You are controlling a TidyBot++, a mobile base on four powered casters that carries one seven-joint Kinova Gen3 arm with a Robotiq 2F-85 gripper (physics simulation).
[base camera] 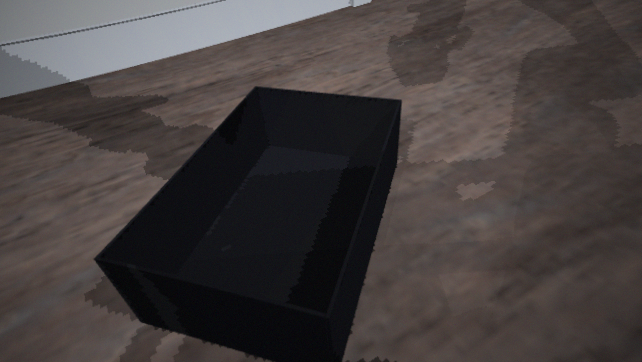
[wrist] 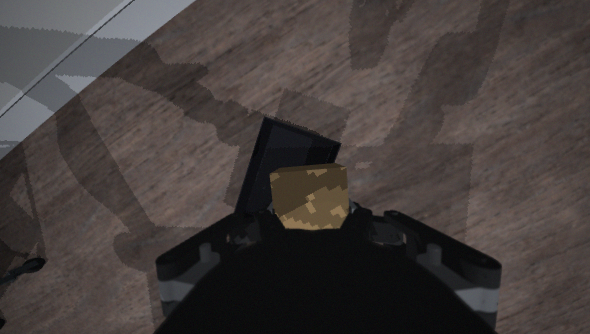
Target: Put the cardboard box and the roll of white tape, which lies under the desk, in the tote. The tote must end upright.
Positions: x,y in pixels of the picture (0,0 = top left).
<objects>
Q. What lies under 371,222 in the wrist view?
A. My gripper.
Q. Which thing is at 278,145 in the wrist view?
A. A black tote.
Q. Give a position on a black tote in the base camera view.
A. At 263,237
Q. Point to a tan cardboard box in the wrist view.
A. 311,197
</objects>
